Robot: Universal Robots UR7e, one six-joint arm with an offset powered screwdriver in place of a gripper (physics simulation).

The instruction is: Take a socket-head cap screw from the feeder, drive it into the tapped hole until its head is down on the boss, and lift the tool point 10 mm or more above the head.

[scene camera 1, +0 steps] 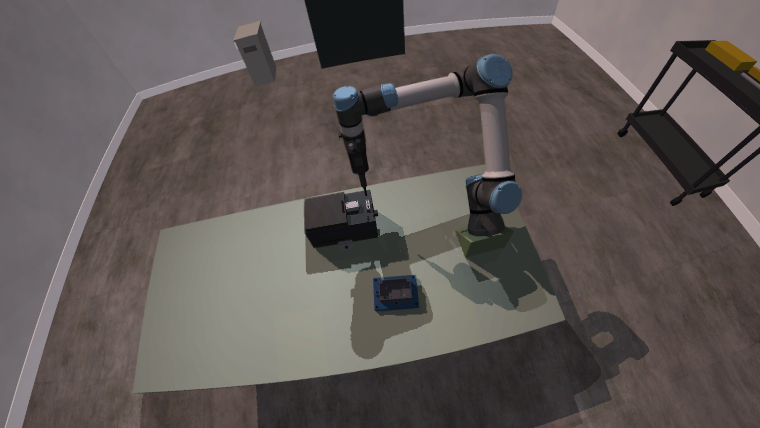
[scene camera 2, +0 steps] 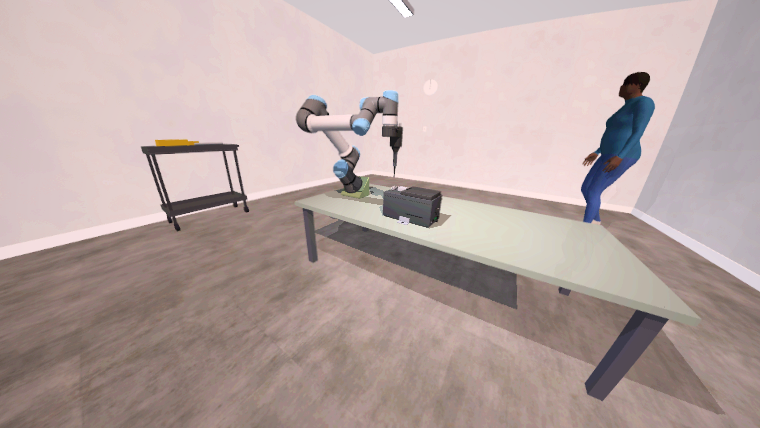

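Observation:
The black screw feeder (scene camera 1: 325, 212) (scene camera 2: 409, 204) stands on the table, with small light parts on its open end. My screwdriver, the gripper (scene camera 1: 365, 192) (scene camera 2: 394, 175), points down close to upright; in the scene camera 2 view its tip hangs a little above that end of the feeder, with a gap between. Whether a screw is on the tip is too small to tell. A grey open-topped housing (scene camera 1: 394, 298) sits on a blue plate (scene camera 1: 385, 306) nearer the table's front edge in the scene camera 1 view. The tapped hole cannot be made out. The housing does not show in scene camera 2.
The pale green table (scene camera 1: 228, 319) (scene camera 2: 531, 239) carries the arm's green base block (scene camera 1: 481, 244) (scene camera 2: 363, 188). A dark cart (scene camera 1: 675, 143) (scene camera 2: 204, 203) stands apart from the table. A person (scene camera 2: 622, 132) in blue stands beyond the table. A grey cabinet (scene camera 1: 259, 58) is near the wall.

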